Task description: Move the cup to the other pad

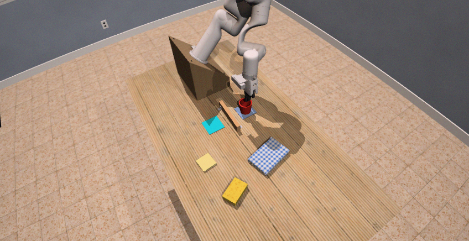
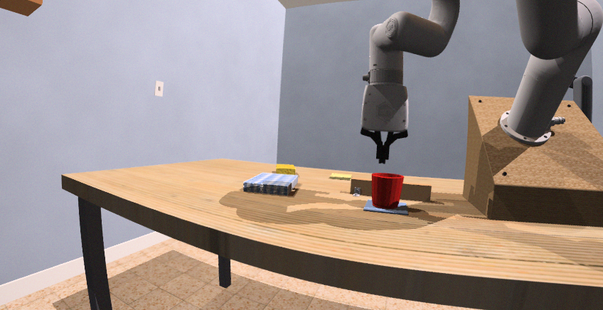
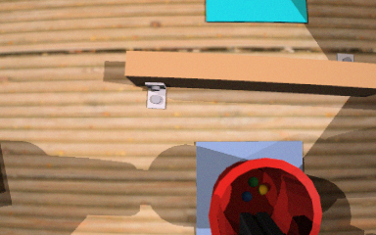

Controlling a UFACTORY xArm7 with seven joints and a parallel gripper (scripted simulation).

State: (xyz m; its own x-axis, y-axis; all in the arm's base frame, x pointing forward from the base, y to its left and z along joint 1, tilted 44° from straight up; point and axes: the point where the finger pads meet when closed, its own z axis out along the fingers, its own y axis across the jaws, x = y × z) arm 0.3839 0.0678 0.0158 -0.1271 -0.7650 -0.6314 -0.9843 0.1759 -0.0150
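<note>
My hand is 100 mm above the red cup and 20 mm past it. Also, from my hand: cyan pad: 210 mm to the right, 130 mm below, 50 mm behind; then yellow sponge: 360 mm to the right, 330 mm ahead, 110 mm below; then wooden rail: 110 mm to the right, 110 mm below, 40 mm behind.
</note>
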